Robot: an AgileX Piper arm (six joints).
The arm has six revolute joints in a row. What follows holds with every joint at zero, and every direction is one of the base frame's. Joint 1 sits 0.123 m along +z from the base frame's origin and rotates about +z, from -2.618 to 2.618 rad. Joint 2 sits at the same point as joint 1 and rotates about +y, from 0 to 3.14 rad. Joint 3 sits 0.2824 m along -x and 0.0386 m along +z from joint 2 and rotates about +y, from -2.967 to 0 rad. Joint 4 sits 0.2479 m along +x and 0.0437 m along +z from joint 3 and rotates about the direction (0.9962, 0, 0.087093), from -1.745 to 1.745 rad. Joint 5 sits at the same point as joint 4 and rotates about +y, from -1.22 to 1.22 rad. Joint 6 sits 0.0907 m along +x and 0.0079 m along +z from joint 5 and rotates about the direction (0.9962, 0, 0.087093), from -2.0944 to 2.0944 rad. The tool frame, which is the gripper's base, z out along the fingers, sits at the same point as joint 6; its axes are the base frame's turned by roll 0, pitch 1.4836 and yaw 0 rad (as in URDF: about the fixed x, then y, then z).
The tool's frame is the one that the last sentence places.
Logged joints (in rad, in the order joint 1, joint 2, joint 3, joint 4, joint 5, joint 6), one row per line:
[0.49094 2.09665 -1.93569 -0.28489 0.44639 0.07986]
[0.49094 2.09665 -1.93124 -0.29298 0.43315 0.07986]
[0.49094 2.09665 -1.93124 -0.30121 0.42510 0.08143]
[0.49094 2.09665 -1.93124 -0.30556 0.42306 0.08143]
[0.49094 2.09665 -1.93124 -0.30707 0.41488 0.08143]
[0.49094 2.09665 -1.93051 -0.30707 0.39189 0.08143]
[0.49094 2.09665 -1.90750 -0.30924 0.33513 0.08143]
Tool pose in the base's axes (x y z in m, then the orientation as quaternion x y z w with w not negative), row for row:
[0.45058 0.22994 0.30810 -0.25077 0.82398 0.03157 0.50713]
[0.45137 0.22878 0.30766 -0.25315 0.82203 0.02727 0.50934]
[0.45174 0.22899 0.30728 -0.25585 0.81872 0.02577 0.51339]
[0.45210 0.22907 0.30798 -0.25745 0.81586 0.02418 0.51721]
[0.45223 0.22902 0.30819 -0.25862 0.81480 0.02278 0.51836]
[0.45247 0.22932 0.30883 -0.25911 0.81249 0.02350 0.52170]
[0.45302 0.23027 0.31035 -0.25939 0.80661 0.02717 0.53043]
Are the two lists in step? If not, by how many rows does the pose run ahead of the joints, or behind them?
The pose runs 1 row behind the joints: the pose in row i belongs to the joints in row i - 1.
